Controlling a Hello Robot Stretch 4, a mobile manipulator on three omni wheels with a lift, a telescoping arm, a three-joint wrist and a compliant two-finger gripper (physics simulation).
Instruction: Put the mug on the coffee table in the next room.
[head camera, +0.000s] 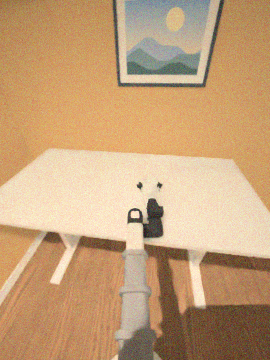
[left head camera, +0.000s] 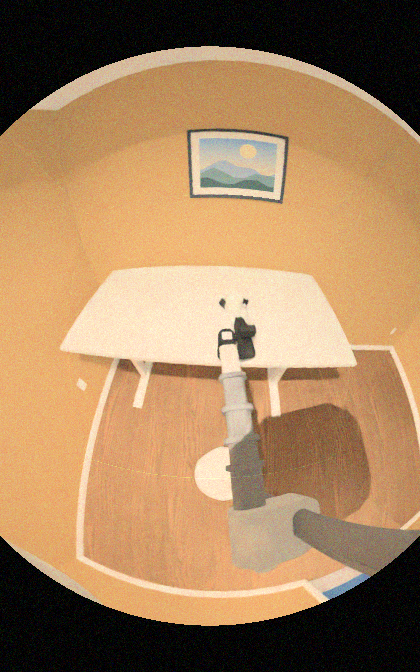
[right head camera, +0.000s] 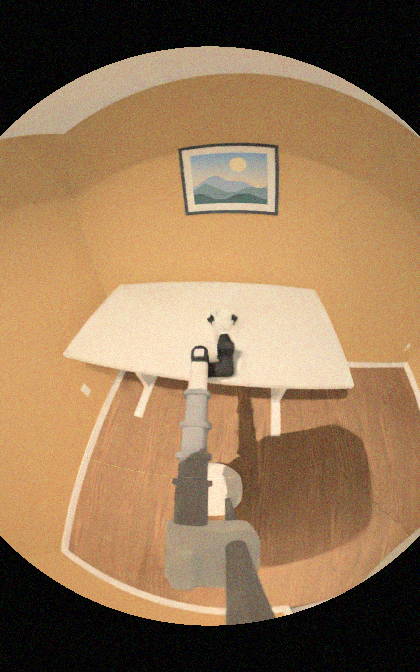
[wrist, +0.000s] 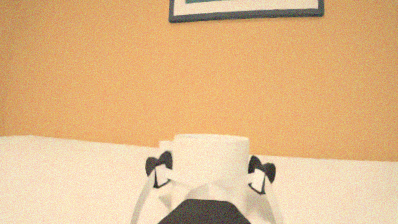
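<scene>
The white mug is upright between the two fingertips in the wrist view, with part of its handle at the left. It shows faintly against the white top in the head camera view. My gripper is shut on the mug, one dark fingertip against each side. Gripper and mug are over the white table. The mug's base is hidden, so I cannot tell whether it touches the top. The coffee table does not show in these views.
The arm reaches across the table's front edge. An orange wall with a framed picture stands behind. Table legs stand on the wooden floor. Another wall is at the left.
</scene>
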